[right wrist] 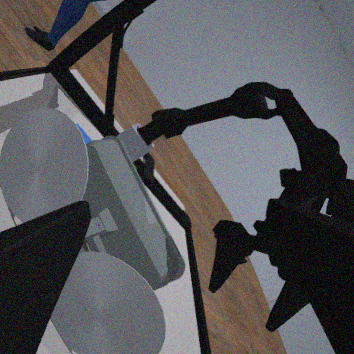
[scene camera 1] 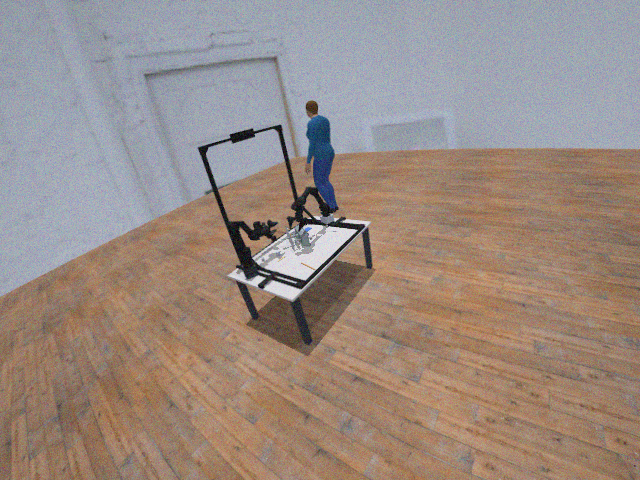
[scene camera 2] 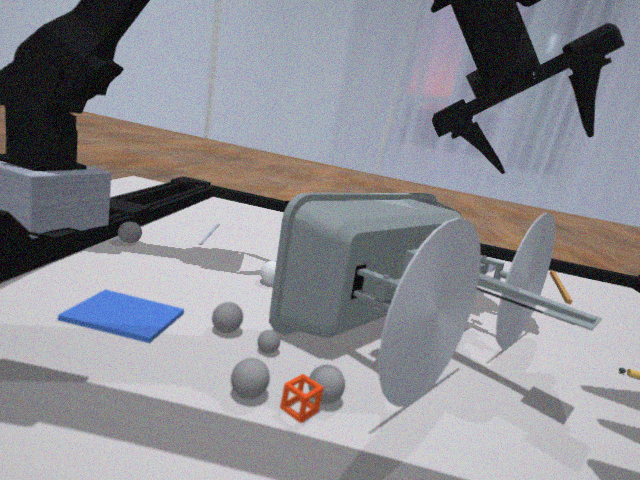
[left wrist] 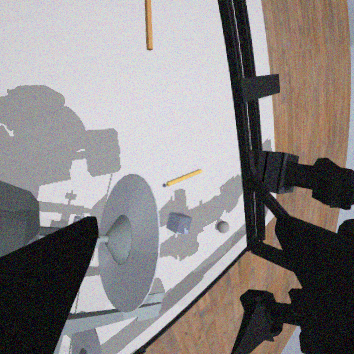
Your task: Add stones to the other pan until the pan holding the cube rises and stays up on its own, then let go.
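Pixels of known places: left gripper, fingertip midpoint: (right wrist: 234, 307) (scene camera 1: 294, 230) (scene camera 2: 545, 156) (left wrist: 188, 224); right gripper, fingertip midpoint: (right wrist: 179, 208) (scene camera 1: 277, 226); left arm's base, origin of the base link: (right wrist: 143, 136) (scene camera 1: 326, 215) (scene camera 2: 41, 163); right arm's base, origin of the base link: (scene camera 1: 248, 266) (left wrist: 289, 173).
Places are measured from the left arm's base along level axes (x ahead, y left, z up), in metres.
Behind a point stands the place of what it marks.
Note:
The grey scale (scene camera 2: 328, 267) @[x 0.372, y -0.038, z -0.003 m] (right wrist: 130, 211) @[x 0.422, y 0.083, z 0.033 m] lies on the white table (scene camera 1: 290, 291) @[x 0.907, y 0.602, z -0.088 m], its two round pans (scene camera 2: 430, 310) @[x 0.461, y -0.051, z -0.007 m] (scene camera 2: 525, 267) @[x 0.532, y 0.112, z 0.008 m] (left wrist: 128, 242) @[x 0.540, y 0.143, z 0.013 m] standing on edge. Several grey stones (scene camera 2: 250, 377) @[x 0.359, y -0.127, z -0.066 m] (scene camera 2: 228, 316) @[x 0.297, y -0.060, z -0.067 m] (scene camera 2: 328, 381) @[x 0.407, y -0.098, z -0.065 m] lie on the table beside an orange wire-frame cube (scene camera 2: 301, 397) @[x 0.396, y -0.121, z -0.069 m]. No pan holds anything. A small grey-blue cube (left wrist: 179, 223) @[x 0.666, y 0.096, z -0.058 m] and another stone (left wrist: 223, 226) @[x 0.801, y 0.040, z -0.065 m] lie past the far pan. My left gripper (scene camera 1: 293, 220) @[x 0.525, y 0.209, z 0.119 m] is open and empty, high above the scale; one of its fingers (scene camera 2: 475, 135) shows in scene camera 2. My right gripper (scene camera 1: 272, 224) @[x 0.589, y 0.042, z 0.153 m] is open and empty, off to the side.
A blue pad (scene camera 2: 128, 314) @[x 0.215, y -0.088, z -0.083 m] lies left of the stones. A yellow pencil (left wrist: 182, 178) @[x 0.694, y 0.167, z -0.080 m] and an orange stick (left wrist: 149, 24) @[x 0.636, y 0.410, z -0.081 m] lie on the table. A black frame (scene camera 1: 242, 135) @[x 0.575, y -0.159, z 0.946 m] borders the table. A person in blue (scene camera 1: 320, 157) stands behind it.

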